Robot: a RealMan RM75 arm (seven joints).
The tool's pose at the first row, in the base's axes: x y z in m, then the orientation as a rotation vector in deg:
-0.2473, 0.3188, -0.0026, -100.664, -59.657, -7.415
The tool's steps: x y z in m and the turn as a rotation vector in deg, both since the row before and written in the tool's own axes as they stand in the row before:
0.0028, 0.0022, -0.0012, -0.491, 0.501, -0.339
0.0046, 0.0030, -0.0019, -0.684, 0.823, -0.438
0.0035, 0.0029, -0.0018, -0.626, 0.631, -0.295
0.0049, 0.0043, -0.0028, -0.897, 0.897, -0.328
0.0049, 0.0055, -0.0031, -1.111, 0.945, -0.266
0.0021, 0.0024, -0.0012, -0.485, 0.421, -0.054
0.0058, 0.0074, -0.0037, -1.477, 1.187, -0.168
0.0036, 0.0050, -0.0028, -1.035, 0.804, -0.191
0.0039, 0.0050, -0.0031, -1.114, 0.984, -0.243
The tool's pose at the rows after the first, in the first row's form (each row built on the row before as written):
-0.2436, 0.3193, -0.0021, -100.820, -59.645, -8.327
-0.2380, 0.3201, -0.0009, -101.019, -59.504, -9.686
-0.2332, 0.3203, -0.0002, -101.278, -59.364, -10.759
-0.2262, 0.3203, 0.0008, -101.689, -59.077, -12.233
-0.2182, 0.3198, 0.0013, -102.299, -58.705, -13.831
-0.2148, 0.3196, 0.0015, -102.589, -58.477, -14.498
-0.2047, 0.3186, 0.0017, -103.486, -57.842, -16.454
-0.1981, 0.3173, 0.0019, -104.079, -57.476, -17.849
-0.1912, 0.3158, 0.0025, -104.652, -57.026, -19.481

